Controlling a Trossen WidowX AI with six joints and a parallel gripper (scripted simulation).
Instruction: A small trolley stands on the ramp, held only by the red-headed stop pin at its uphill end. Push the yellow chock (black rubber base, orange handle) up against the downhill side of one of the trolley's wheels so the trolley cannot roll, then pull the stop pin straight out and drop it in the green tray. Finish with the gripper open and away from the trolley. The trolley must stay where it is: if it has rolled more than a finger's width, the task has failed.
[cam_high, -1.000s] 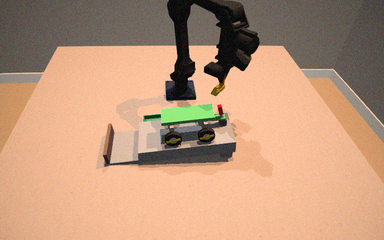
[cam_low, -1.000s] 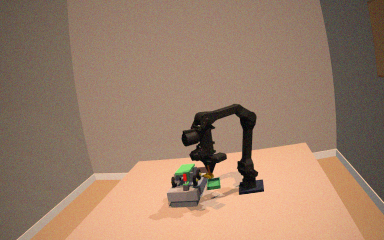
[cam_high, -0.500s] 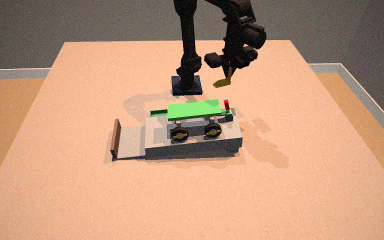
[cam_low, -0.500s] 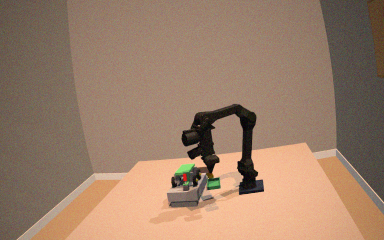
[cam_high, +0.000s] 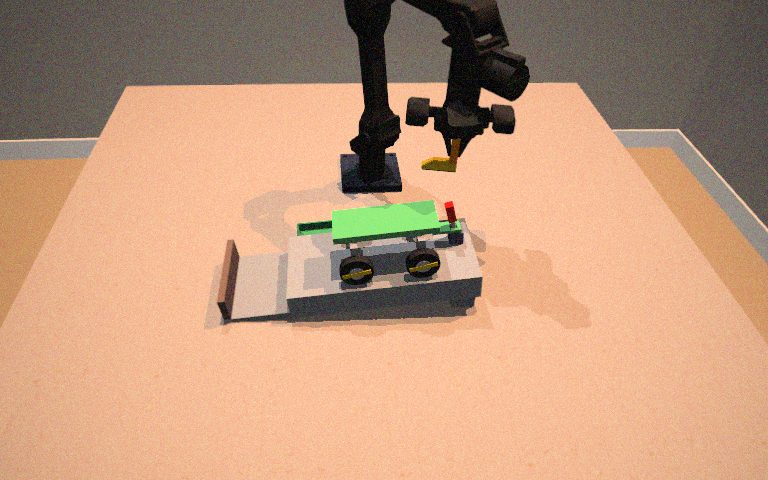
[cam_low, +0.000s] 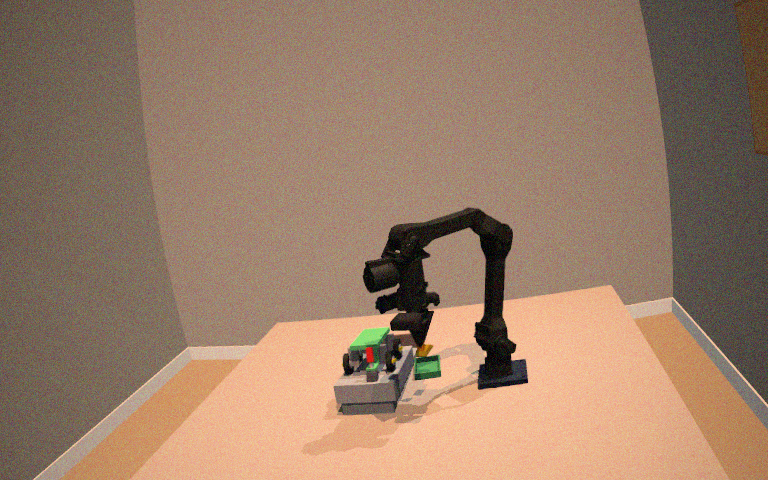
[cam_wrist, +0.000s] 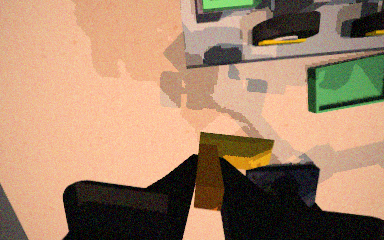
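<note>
My gripper tip is 20 mm to the left of the yellow chock, 10 mm past it and 10 mm above it. Also, from my gripper tip: trolley (150 mm to the right, 130 mm ahead, 60 mm below); grey ramp (160 mm to the right, 130 mm below, 130 mm ahead); red-headed stop pin (130 mm ahead, 40 mm to the right, 40 mm below).
</note>
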